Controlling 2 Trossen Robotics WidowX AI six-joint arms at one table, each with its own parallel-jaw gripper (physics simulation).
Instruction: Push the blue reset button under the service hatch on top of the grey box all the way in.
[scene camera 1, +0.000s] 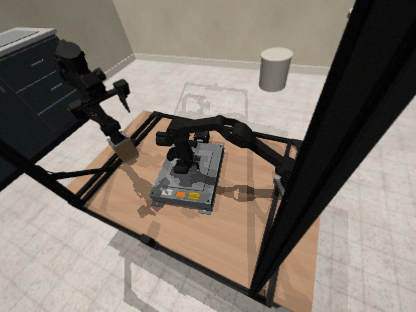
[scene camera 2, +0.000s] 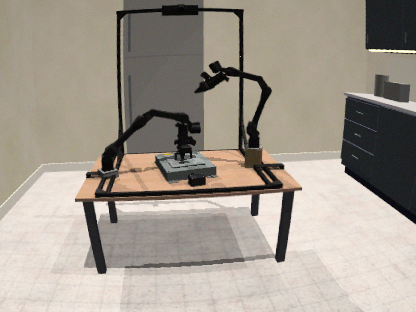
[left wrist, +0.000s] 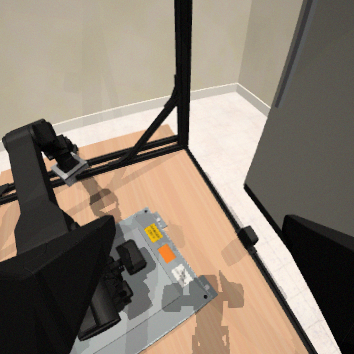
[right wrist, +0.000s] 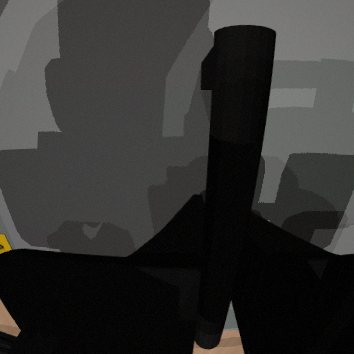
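Observation:
The grey box (scene camera 1: 218, 161) (scene camera 2: 175, 175) (left wrist: 132, 222) stands on the table, and its service hatch (scene camera 1: 200, 177) (right wrist: 300, 40) looks flat and closed on top. A black bar handle (right wrist: 244, 85) stands up from the hatch. My right gripper (scene camera 1: 184, 169) (scene camera 2: 183, 156) (right wrist: 206, 203) is low over the box, with its fingers close together on both sides of the handle. My left gripper (scene camera 1: 126, 104) (scene camera 2: 200, 90) (left wrist: 199, 223) is open and empty, high above the table and away from the box. The blue button does not show in any view.
A black frame (scene camera 2: 119, 75) rises around the wooden table (scene camera 1: 240, 235) (scene camera 2: 240, 175). A small black block (scene camera 2: 197, 180) is near the box. A brown block (scene camera 1: 125, 151) (scene camera 2: 253, 157) is at the left arm's base. Yellow, orange and white labels lie along one box edge.

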